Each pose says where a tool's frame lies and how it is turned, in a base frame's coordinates. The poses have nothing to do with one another.
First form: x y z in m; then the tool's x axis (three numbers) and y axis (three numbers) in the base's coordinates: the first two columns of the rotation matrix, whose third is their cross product.
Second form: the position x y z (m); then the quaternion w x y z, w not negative. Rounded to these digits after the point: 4 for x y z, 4 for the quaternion.
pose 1, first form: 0.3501, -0.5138, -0.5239, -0.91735, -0.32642, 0.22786, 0.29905, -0.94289, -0.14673
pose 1, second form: 0.3501, -0.5138, -0.5239, 0.1600, -0.1255, 0.0545, -0.9776
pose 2, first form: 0.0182, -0.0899, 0.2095, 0.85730, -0.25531, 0.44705, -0.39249, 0.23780, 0.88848
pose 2, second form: 0.0182, -0.0899, 0.2095, 0.7414, 0.6156, -0.2631, 0.0463
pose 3, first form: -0.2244, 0.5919, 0.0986, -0.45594, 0.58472, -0.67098, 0.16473, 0.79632, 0.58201
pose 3, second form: -0.2244, 0.5919, 0.0986, 0.4693, 0.2276, 0.8234, 0.2237
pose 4, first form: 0.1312, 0.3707, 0.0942, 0.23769, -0.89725, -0.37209, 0.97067, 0.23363, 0.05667
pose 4, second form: 0.1312, 0.3707, 0.0942, 0.7742, 0.1393, 0.1318, -0.6031
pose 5, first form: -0.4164, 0.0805, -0.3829, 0.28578, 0.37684, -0.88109, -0.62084, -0.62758, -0.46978
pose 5, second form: -0.4164, 0.0805, -0.3829, 0.4221, -0.6817, 0.0895, 0.5908
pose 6, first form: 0.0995, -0.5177, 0.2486, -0.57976, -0.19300, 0.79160, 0.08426, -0.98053, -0.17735
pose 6, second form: 0.0995, -0.5177, 0.2486, 0.0782, -0.4517, 0.0602, -0.8867
